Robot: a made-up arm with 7 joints.
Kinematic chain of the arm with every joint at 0, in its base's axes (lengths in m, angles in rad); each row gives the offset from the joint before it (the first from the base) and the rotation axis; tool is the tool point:
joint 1: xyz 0 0 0.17 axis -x
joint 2: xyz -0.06 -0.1 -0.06 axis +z
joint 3: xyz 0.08 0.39 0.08 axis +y
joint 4: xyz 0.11 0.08 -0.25 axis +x
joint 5: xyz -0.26 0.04 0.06 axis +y
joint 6: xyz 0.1 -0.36 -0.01 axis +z
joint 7: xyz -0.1 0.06 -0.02 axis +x
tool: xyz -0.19 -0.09 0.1
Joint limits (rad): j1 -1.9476..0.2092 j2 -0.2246..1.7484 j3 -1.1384..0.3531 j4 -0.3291..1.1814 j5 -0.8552..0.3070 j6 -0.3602..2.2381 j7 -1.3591..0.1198
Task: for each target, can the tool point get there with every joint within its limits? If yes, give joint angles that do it. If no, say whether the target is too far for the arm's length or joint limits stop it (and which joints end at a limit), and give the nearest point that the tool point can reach.
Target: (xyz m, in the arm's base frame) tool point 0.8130 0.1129 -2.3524
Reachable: no: too far | nearest point 0.2818 0.0342 -0.5944 | short by 1.838 m
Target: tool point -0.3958 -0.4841 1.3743
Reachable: no: joint limits stop it (at a limit: joint 1, joint 3, joint 4, joint 5, joint 6, joint 7) | nearest point -0.2575 -0.1412 0.8910 | short by 0.609 m
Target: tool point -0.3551 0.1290 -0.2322
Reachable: yes | joints -0.4220 1.4930 -0.7839 0.3493 -0.6060 -0.1059 -1.1935
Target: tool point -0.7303 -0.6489 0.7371
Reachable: no: joint limits stop it (at a limit: joint 1, joint 2, joint 3, joint 4, joint 7) | nearest point -0.4046 -0.3510 0.3354 | short by 0.597 m
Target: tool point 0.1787 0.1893 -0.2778
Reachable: yes | joints -0.6211 0.2850 -0.6714 0.6547 0.0481 1.0220 -0.2237
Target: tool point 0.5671 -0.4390 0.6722
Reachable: no: joint limits stop it (at a limit: joint 1, joint 3, joint 4, joint 6, joint 7) | nearest point 0.4837 -0.0759 0.7116 | short by 0.375 m
